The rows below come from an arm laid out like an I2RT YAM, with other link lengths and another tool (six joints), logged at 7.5 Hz.
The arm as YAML. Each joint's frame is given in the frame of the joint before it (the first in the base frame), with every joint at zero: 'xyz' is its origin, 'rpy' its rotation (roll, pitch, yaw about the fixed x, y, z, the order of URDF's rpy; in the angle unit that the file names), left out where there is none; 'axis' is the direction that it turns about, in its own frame. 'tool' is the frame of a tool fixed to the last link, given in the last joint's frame.
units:
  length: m
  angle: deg
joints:
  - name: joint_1
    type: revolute
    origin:
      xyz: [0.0, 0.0, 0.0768]
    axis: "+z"
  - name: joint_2
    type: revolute
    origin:
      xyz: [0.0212, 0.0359, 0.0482]
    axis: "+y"
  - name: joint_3
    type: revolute
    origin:
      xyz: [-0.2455, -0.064, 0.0]
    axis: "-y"
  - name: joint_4
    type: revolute
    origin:
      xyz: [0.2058, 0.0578, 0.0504]
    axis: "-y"
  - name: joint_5
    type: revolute
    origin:
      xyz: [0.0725, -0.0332, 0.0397]
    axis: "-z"
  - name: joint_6
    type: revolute
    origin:
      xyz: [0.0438, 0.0, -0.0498]
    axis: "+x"
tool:
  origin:
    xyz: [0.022, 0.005, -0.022]
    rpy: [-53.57, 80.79, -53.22]
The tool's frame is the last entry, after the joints.
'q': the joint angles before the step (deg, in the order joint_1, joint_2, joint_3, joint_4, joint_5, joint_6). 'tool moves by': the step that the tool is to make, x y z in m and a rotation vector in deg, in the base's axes. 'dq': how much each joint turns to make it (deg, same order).
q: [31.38 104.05 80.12 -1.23 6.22 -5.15]
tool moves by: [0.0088 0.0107 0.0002 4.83 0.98 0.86]
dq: [-0.01 2.58 2.68 1.26 -2.71 3.87]
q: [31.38 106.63 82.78 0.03 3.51 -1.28]
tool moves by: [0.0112 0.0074 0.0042 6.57 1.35 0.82]
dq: [-0.81 2.43 3.16 1.36 -3.96 5.20]
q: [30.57 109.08 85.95 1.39 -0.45 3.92]
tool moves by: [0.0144 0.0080 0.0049 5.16 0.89 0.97]
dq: [-0.74 3.32 4.74 0.56 -3.34 3.99]
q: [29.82 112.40 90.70 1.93 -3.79 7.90]
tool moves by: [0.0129 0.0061 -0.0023 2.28 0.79 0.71]
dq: [-0.50 3.45 4.02 0.02 -1.93 1.84]
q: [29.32 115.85 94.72 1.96 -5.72 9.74]
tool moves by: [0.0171 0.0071 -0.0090 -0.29 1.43 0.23]
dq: [-0.37 5.25 6.46 -2.58 -0.71 0.21]
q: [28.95 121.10 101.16 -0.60 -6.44 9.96]
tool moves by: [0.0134 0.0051 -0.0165 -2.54 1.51 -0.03]
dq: [-0.11 4.97 5.24 -2.97 0.48 -1.43]
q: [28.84 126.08 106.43 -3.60 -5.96 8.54]
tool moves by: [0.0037 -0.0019 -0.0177 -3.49 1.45 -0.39]
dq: [-0.15 2.18 0.68 -1.64 1.20 -2.05]
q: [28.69 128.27 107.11 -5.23 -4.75 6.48]
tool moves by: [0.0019 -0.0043 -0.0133 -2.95 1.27 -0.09]
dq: [-0.37 1.32 0.11 -1.45 0.67 -1.90]
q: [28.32 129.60 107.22 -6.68 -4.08 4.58]
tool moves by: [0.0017 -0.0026 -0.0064 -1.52 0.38 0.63]
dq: [-0.33 0.78 0.24 -0.62 -0.26 -1.49]
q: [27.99 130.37 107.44 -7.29 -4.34 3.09]
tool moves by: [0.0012 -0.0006 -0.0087 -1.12 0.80 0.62]
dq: [-0.13 1.12 0.24 -0.43 -0.33 -0.92]
